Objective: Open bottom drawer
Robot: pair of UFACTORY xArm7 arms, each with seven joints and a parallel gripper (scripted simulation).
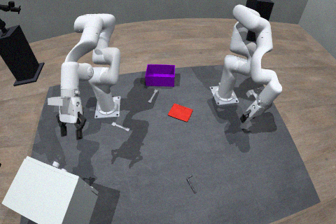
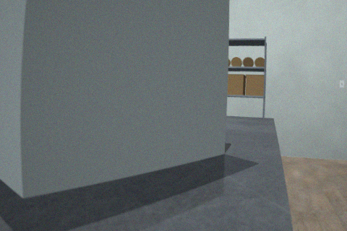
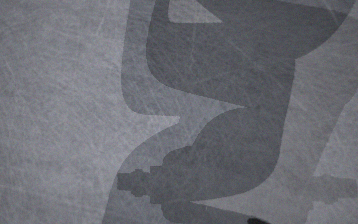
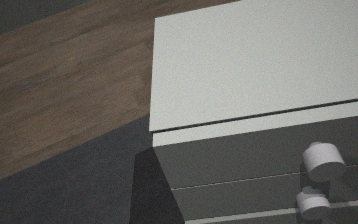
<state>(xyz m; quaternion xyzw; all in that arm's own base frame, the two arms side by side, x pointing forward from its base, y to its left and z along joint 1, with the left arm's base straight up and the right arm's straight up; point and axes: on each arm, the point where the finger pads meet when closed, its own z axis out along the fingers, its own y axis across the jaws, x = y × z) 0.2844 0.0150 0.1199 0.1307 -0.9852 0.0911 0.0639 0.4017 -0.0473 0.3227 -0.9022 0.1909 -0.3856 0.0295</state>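
Observation:
My right hand is 19 cm short of the bottom drawer, 16 cm to the left of it and 29 cm above it. The rest, counted from my right hand: orange block 37 cm behind, 19 cm to the right, 31 cm below; then purple bin 59 cm behind, 42 cm to the left, 30 cm below; then dark hex key 14 cm ahead, 48 cm to the left, 32 cm below.

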